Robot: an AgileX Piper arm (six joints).
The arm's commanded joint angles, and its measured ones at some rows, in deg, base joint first. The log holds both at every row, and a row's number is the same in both.
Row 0, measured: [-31.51 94.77 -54.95 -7.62 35.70 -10.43]
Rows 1 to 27, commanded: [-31.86 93.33 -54.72 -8.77 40.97 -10.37]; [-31.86 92.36 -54.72 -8.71 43.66 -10.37]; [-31.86 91.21 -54.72 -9.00 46.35 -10.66]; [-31.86 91.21 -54.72 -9.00 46.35 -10.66]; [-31.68 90.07 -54.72 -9.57 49.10 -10.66]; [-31.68 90.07 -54.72 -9.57 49.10 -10.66]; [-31.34 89.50 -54.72 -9.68 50.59 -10.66]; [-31.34 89.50 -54.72 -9.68 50.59 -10.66]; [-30.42 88.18 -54.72 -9.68 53.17 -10.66]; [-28.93 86.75 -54.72 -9.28 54.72 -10.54]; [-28.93 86.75 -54.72 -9.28 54.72 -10.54]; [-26.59 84.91 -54.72 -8.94 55.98 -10.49]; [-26.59 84.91 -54.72 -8.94 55.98 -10.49]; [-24.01 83.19 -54.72 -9.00 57.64 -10.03]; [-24.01 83.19 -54.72 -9.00 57.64 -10.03]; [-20.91 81.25 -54.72 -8.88 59.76 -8.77]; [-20.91 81.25 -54.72 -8.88 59.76 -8.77]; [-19.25 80.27 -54.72 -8.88 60.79 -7.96]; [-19.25 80.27 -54.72 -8.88 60.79 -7.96]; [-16.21 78.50 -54.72 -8.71 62.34 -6.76]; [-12.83 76.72 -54.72 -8.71 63.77 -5.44]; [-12.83 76.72 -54.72 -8.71 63.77 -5.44]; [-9.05 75.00 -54.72 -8.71 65.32 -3.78]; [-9.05 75.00 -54.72 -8.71 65.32 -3.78]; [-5.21 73.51 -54.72 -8.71 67.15 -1.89]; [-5.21 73.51 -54.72 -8.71 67.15 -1.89]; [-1.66 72.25 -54.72 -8.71 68.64 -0.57]
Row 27, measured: [-5.79 74.08 -54.95 -8.65 65.83 -2.81]
